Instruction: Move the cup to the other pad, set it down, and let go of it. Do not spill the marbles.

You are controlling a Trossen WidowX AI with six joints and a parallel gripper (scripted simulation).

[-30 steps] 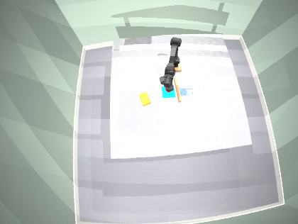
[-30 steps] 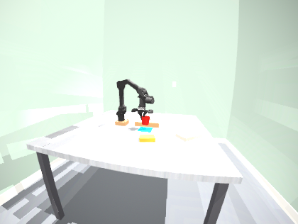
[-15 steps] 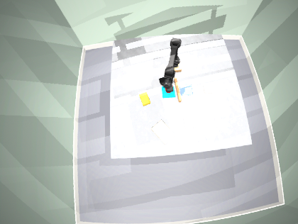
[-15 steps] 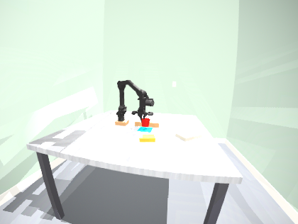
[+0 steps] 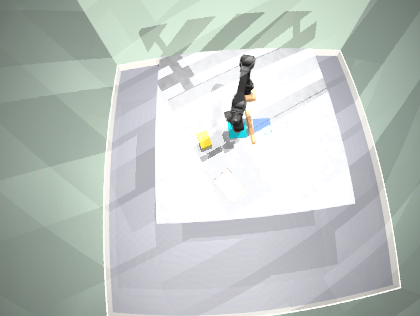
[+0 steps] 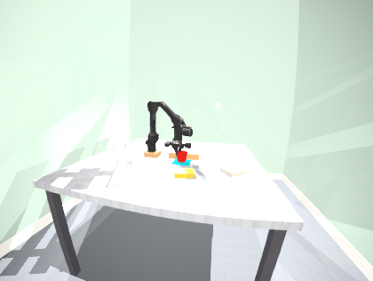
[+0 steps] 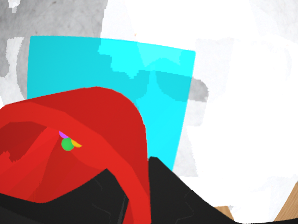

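My gripper tip is now 3 cm short of the cyan pad and 5 cm above it. Round my gripper tip: thin wooden stick 3 cm ahead, 9 cm to the left, 3 cm below; then red cup 3 cm ahead; then pale blue pad 2 cm ahead, 17 cm to the left, 5 cm below.
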